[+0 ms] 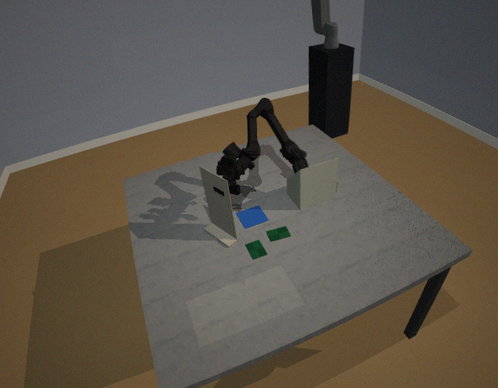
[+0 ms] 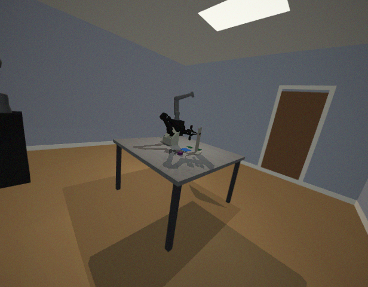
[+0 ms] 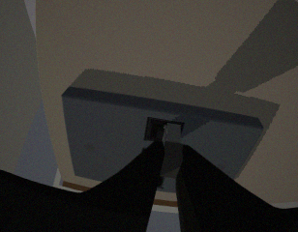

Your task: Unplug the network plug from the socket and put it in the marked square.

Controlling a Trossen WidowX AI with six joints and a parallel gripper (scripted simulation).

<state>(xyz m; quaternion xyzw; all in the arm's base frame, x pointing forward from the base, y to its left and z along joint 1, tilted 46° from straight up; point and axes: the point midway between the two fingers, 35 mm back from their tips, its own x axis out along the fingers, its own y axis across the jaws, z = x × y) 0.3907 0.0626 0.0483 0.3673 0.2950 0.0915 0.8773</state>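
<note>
The blue marked square is 25 cm below my gripper tip, 13 cm behind it and 2 cm to the right of it. From my gripper tip the other things lie so: purple object (24 cm to the right, 23 cm below, 3 cm behind); then upright panel (10 cm below, 3 cm ahead, 2 cm to the left); then grey network plug (1 cm ahead).
</note>
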